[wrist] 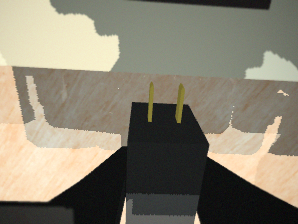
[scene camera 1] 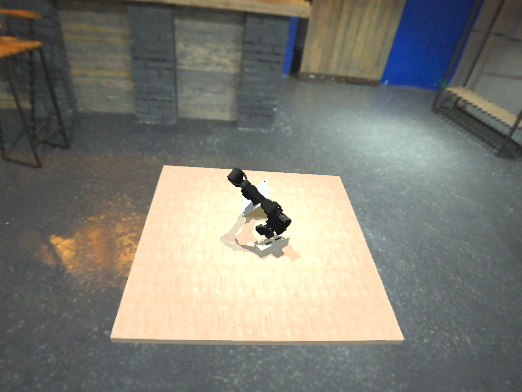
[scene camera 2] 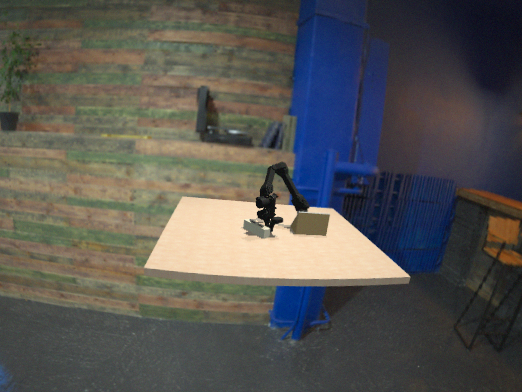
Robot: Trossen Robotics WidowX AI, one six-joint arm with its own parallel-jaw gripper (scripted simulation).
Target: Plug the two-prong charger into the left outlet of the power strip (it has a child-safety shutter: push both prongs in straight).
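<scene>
A black two-prong charger is held by the gripper point(wrist: 158, 155).
</scene>
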